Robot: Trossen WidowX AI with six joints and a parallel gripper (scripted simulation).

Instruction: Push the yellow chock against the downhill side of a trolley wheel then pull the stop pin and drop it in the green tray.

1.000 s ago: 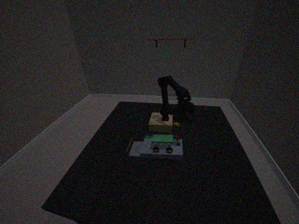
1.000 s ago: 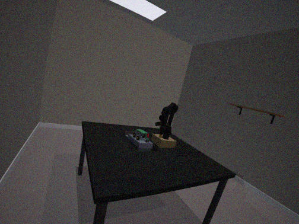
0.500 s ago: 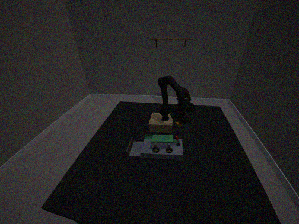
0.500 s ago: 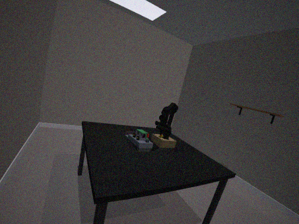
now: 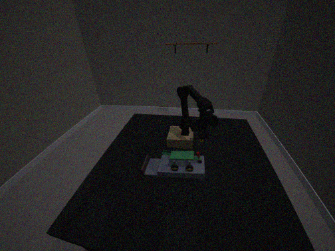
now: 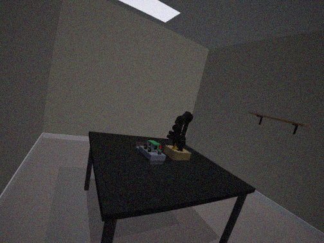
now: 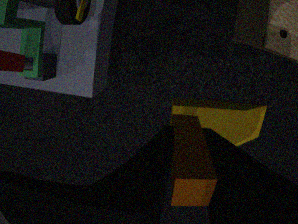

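My gripper tip is 13 cm short of the red-headed stop pin and 5 cm above it. Round my gripper tip: yellow chock (2 cm behind, 1 cm below); trolley (16 cm ahead, 10 cm to the right, 6 cm below).
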